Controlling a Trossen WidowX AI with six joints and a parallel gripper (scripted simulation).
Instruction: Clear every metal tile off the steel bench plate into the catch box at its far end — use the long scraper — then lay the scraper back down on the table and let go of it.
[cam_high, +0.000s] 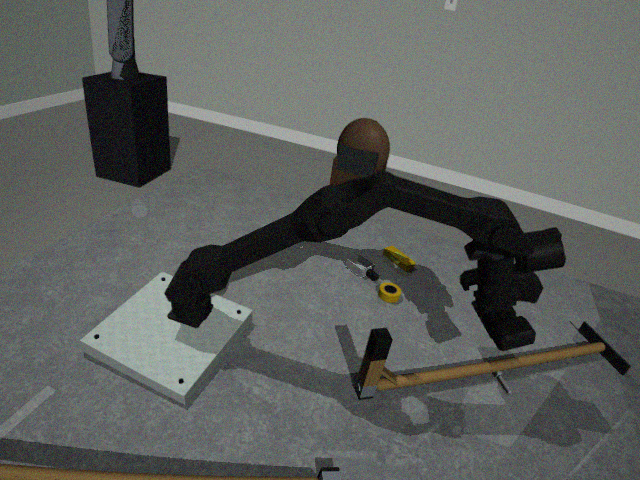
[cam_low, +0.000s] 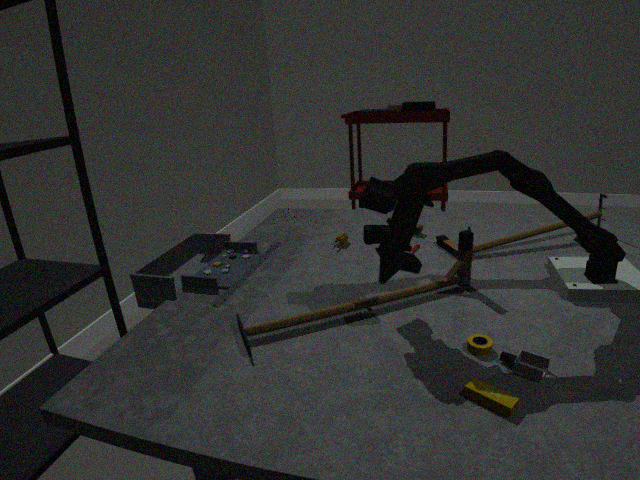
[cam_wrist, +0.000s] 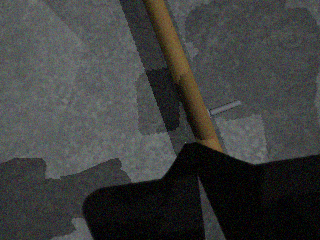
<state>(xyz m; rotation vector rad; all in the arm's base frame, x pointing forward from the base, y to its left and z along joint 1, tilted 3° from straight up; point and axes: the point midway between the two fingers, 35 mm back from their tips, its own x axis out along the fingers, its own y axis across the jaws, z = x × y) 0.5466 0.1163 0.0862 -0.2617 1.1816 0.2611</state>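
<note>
Right now my gripper tip is 3 cm short of the long scraper, 1 cm to the left of it and 1 cm above it. The rest, counted from my gripper tip: yellow level: 20 cm behind, 29 cm to the left, 6 cm below; grey clamp: 27 cm behind, 20 cm to the left, 7 cm below; yellow tape roll: 20 cm behind, 14 cm to the left, 7 cm below.
</note>
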